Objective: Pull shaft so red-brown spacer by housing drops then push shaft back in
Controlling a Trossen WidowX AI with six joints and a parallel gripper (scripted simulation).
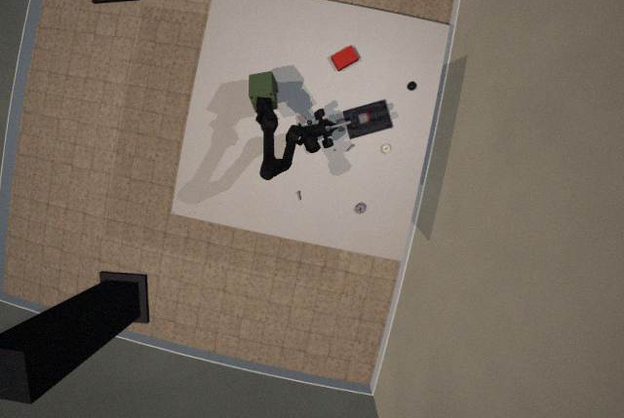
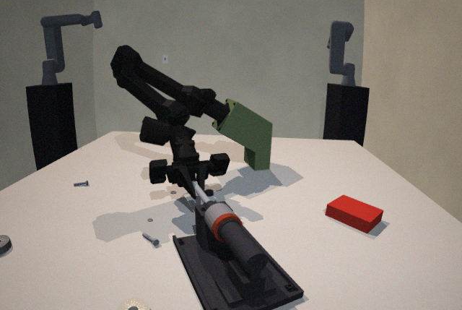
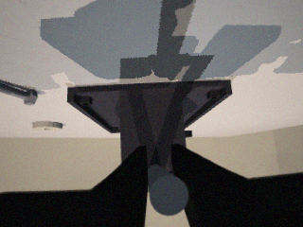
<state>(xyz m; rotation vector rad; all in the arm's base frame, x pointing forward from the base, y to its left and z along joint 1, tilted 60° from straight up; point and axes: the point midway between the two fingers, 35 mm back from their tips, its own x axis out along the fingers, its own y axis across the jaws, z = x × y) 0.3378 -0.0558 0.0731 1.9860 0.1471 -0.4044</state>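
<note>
Now: the thin grey shaft 9 cm ahead of my hand and 3 cm to the left of it. Also, from my hand: black disc: 42 cm ahead, 24 cm to the left, 7 cm below; red block: 38 cm to the left, 7 cm below, 6 cm ahead; red-brown spacer: 17 cm ahead, 5 cm to the left.
</note>
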